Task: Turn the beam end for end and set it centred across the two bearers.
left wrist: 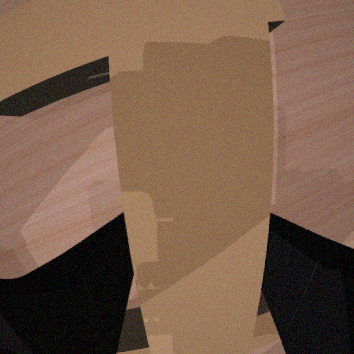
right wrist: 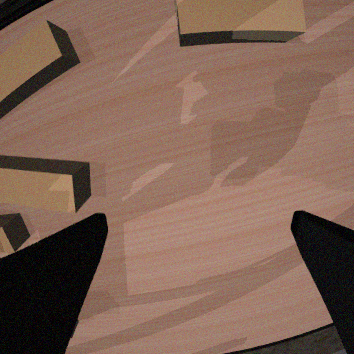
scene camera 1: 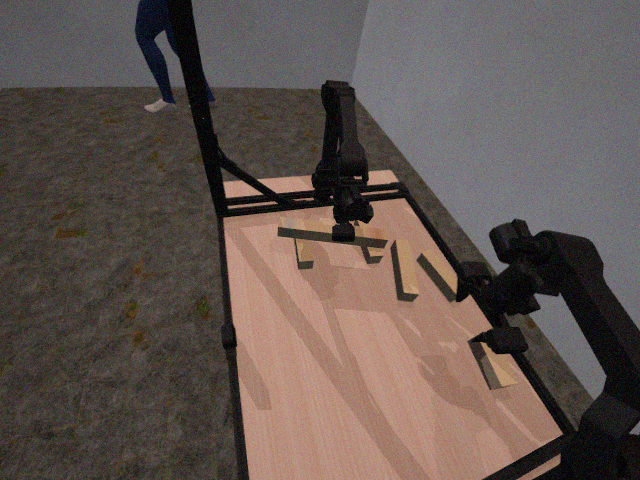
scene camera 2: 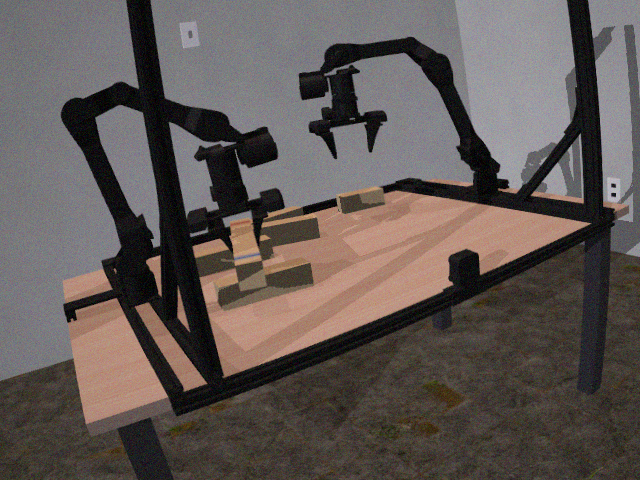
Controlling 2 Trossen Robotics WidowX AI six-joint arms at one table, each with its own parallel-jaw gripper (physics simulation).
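Frame: origin at the left arm's base, x ahead, y left, z up, level; metres.
Seen in the pictures: left gripper, fingertip midpoint: (left wrist: 189,214); right gripper, fingertip midpoint: (right wrist: 201,222) (scene camera 1: 465,320) (scene camera 2: 353,155); left arm's base, origin of the base link: (scene camera 1: 321,196) (scene camera 2: 140,299); right arm's base, origin of the base link: (scene camera 2: 486,193).
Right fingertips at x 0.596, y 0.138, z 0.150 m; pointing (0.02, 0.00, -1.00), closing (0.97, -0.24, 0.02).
Note:
Offsets run from my right fingertips to a thing's middle.
The pale wooden beam @(dz -0.103, dx -0.376, dy -0.171 m) (scene camera 1: 310,235) (scene camera 2: 250,242) (left wrist: 200,125) lies across over the two bearers, a blue band near its closer end and a reddish mark at its far end in scene camera 2. The closer bearer @(dz -0.147, dx -0.387, dy -0.265 m) (scene camera 1: 305,255) (scene camera 2: 294,274) and the other bearer @(dz -0.147, dx -0.363, dy -0.043 m) (scene camera 1: 374,256) (scene camera 2: 212,262) stand apart on the table. The beam sticks out past the closer bearer; whether it touches both is unclear. My left gripper (scene camera 1: 347,232) (scene camera 2: 244,245) (left wrist: 189,214) is shut on the beam, its fingertips partly hidden in scene camera 1. My right gripper (scene camera 1: 466,319) (scene camera 2: 353,154) (right wrist: 201,222) is open and empty, high above the table.
A wooden block @(dz -0.144, dx -0.226, dy +0.025 m) (scene camera 1: 405,273) (scene camera 2: 292,230) (right wrist: 35,189) and a slanted block @(dz -0.147, dx -0.181, dy +0.141 m) (scene camera 1: 439,273) (right wrist: 30,65) lie beside the bearers. Another block @(dz -0.146, dx +0.086, dy +0.130 m) (scene camera 1: 495,367) (scene camera 2: 361,200) (right wrist: 240,17) lies near the table's far edge in scene camera 2, below my right gripper. Black rails frame the table.

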